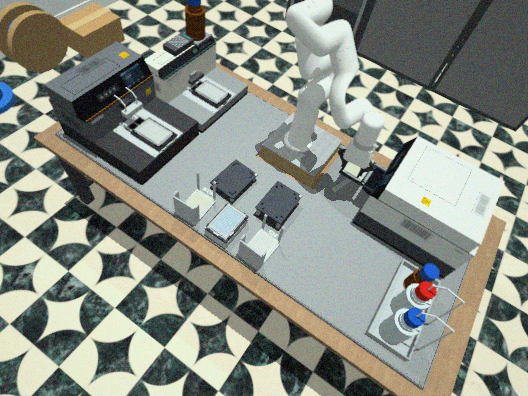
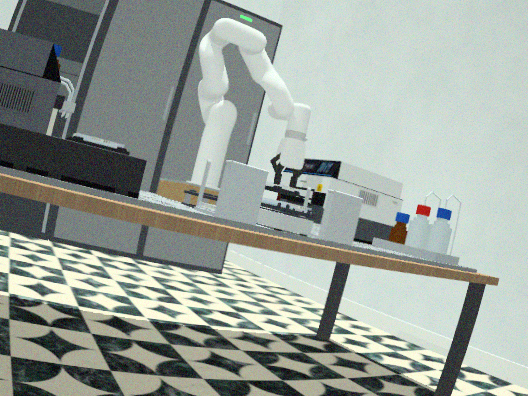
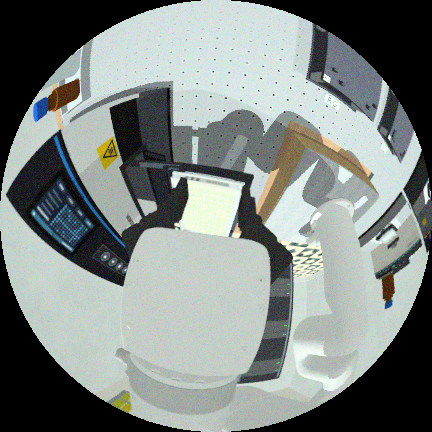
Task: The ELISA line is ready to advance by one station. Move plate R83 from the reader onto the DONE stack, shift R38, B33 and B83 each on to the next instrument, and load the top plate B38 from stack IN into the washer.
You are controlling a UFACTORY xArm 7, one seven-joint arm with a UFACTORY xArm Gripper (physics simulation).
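Places are measured from the arm's base along level axes (x right, y down, z ahead), in centimetres.
Pixels of known places: gripper, fingertip midpoint: (image 1: 351,171) (image 2: 284,186) (image 3: 213,189); arm's base, origin of the base link: (image 1: 297,141) (image 3: 331,215).
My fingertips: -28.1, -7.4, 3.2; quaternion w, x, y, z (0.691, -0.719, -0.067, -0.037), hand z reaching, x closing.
For each thing: its middle in the pictures, then the offset to it from my fingertips, as dx, dy, dz. "pt": a spot on its surface instead.
- reader, body centre: (image 3: 81,191) (image 2: 340,202) (image 1: 426,204) -30.2, +0.0, -8.6
- reader's dark carrier, surface spot: (image 3: 200,167) pt -2.1, +1.3, +1.6
- white plate, body centre: (image 2: 97,141) (image 1: 153,131) +71.1, +3.2, +40.7
- light blue plate, body centre: (image 2: 283,205) (image 1: 227,220) +22.3, +7.4, +48.1
- pale yellow plate, body centre: (image 1: 196,205) +37.6, +12.0, +49.5
- tray, surface spot: (image 1: 372,327) pt -40.6, +13.2, +40.7
- black instrument, body centre: (image 2: 53,117) (image 1: 128,111) +83.9, +0.0, +42.3
- grey instrument, surface spot: (image 1: 232,100) pt +67.0, +9.5, -2.3
My gripper (image 1: 357,172) (image 2: 286,183) (image 3: 213,189) is at the reader (image 1: 442,187) (image 2: 370,192) and is shut on a pale yellow plate, R83 (image 1: 352,169) (image 3: 210,207). A finger lies against each side; the plate is level at the reader's dark carrier (image 3: 200,167). A white plate (image 1: 155,131) lies on the black instrument, another (image 1: 212,93) on the grey instrument. A light blue plate (image 1: 227,222) lies between two white-walled stacks, one holding a pale yellow plate (image 1: 197,202), the other a white one (image 1: 262,243). Their labels are unreadable.
Two dark square blocks (image 1: 233,179) (image 1: 278,202) stand mid-table. The arm's wooden base (image 1: 292,169) is beside the reader. A tray (image 1: 372,327) with bottles and upright wire tubes stands at the right end. The black instrument (image 1: 125,150) and the grey instrument (image 1: 232,100) stand at the left end.
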